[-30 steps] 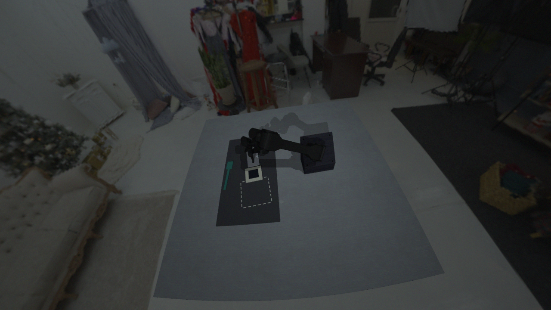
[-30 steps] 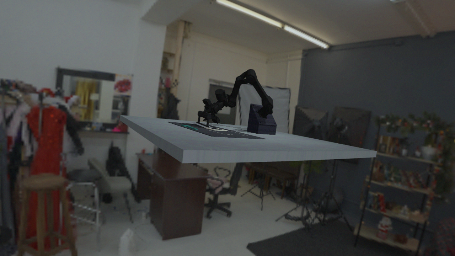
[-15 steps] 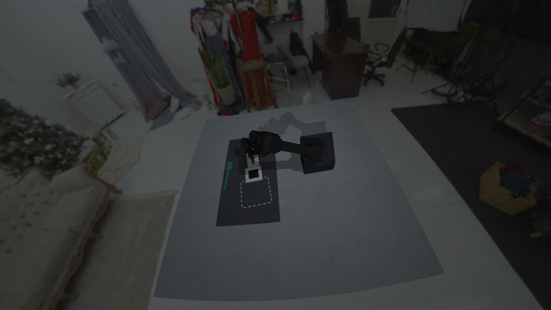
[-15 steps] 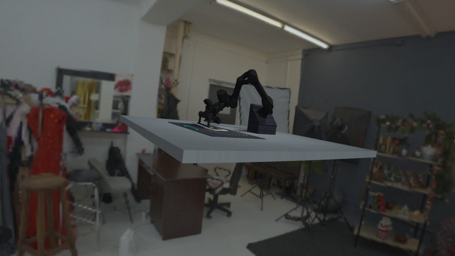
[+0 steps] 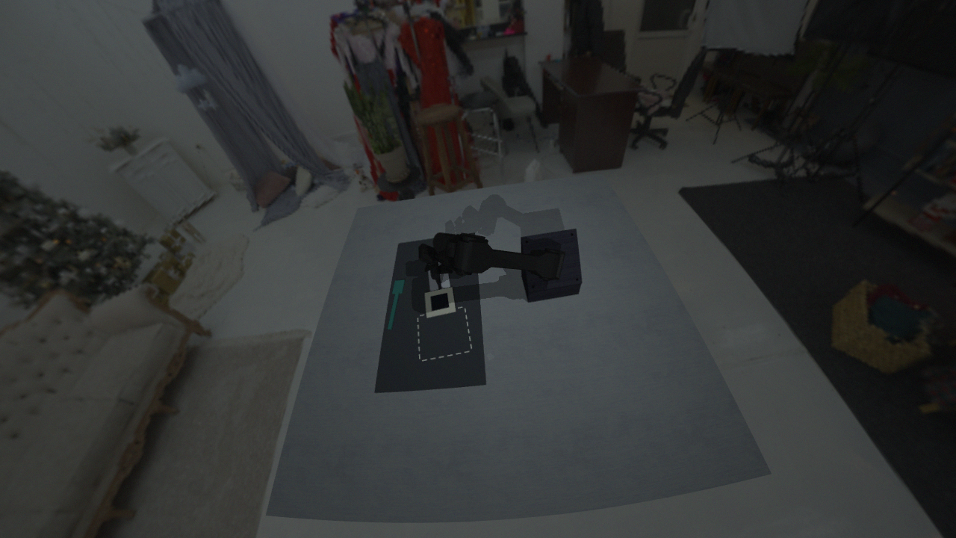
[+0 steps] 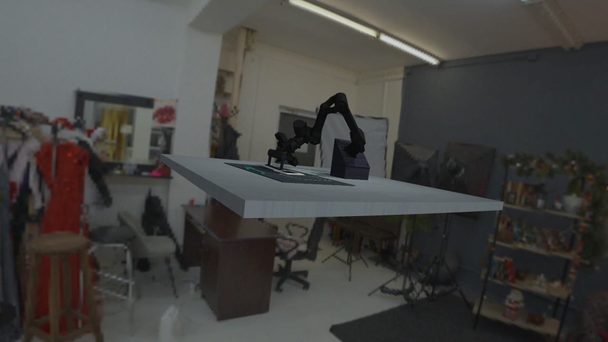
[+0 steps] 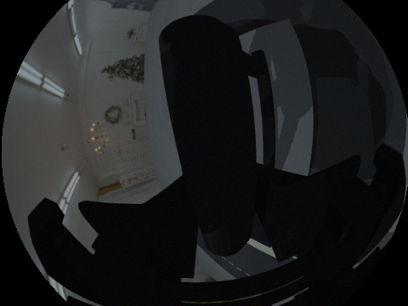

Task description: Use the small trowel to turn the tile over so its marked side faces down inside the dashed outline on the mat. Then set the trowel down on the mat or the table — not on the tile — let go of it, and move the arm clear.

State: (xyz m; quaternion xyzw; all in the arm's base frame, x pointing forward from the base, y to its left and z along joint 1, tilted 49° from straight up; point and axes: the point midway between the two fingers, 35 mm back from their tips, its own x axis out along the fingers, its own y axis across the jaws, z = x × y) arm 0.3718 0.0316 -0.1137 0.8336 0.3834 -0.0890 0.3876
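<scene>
The dark mat lies 8 cm to the left of my gripper tip, 7 cm below it and 1 cm behind it. The rest, counted from my gripper tip: teal trowel: 13 cm ahead, 7 cm to the left, 5 cm below; tile: 10 cm to the left, 5 cm below, 4 cm behind.
</scene>
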